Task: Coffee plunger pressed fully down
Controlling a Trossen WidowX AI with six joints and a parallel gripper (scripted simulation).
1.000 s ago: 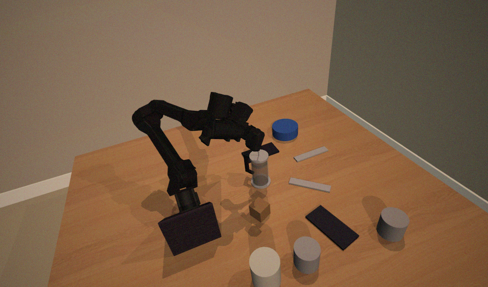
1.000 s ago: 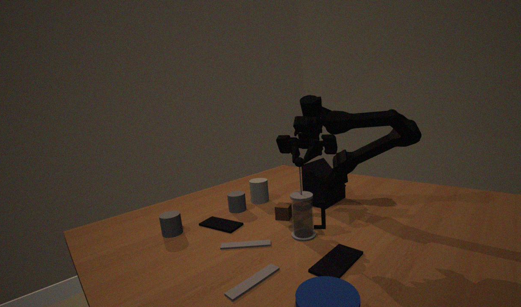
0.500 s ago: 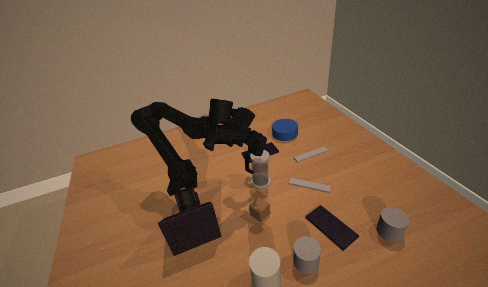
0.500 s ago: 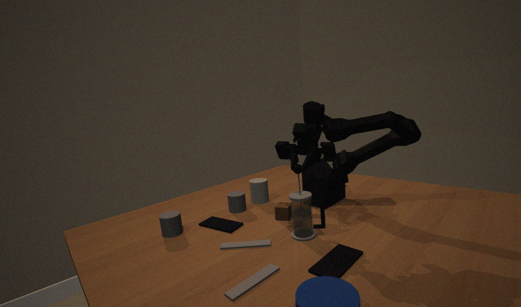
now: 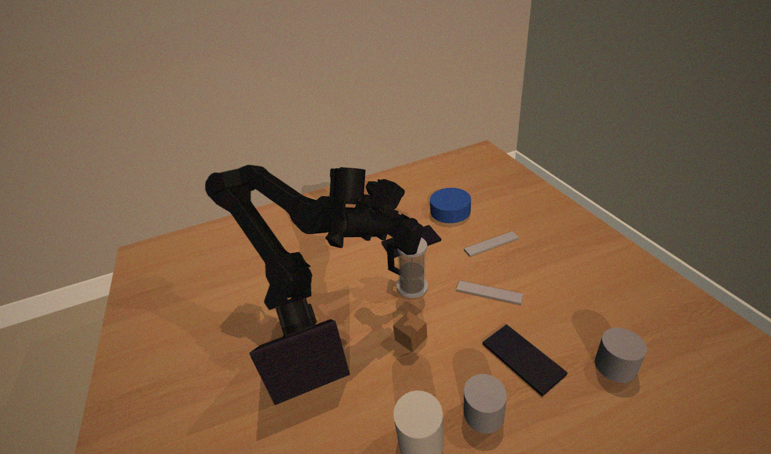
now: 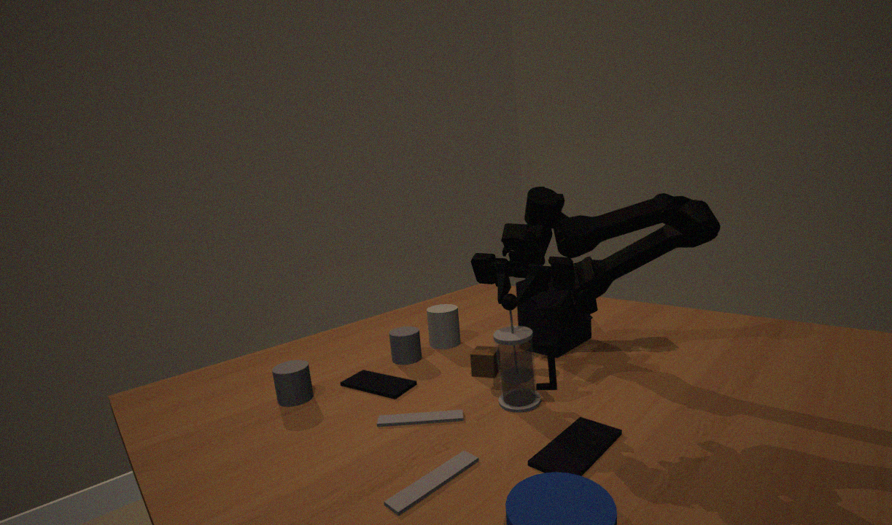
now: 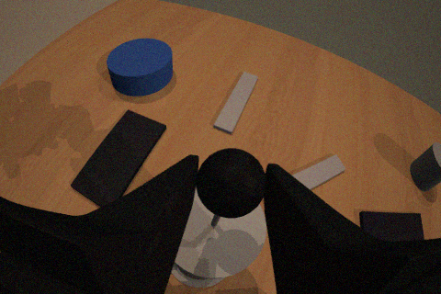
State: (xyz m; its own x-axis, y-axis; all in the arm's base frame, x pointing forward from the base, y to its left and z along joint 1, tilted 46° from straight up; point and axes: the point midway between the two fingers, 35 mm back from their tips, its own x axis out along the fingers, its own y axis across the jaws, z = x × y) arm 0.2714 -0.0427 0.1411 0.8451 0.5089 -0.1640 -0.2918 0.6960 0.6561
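Now: the coffee press 20 mm behind my gripper tip, 10 mm to the left of it and 100 mm below it. From my gripper tip the other things lie so: blue disc 220 mm ahead, 230 mm to the left, 170 mm below; brown cube 80 mm behind, 140 mm to the right, 170 mm below.
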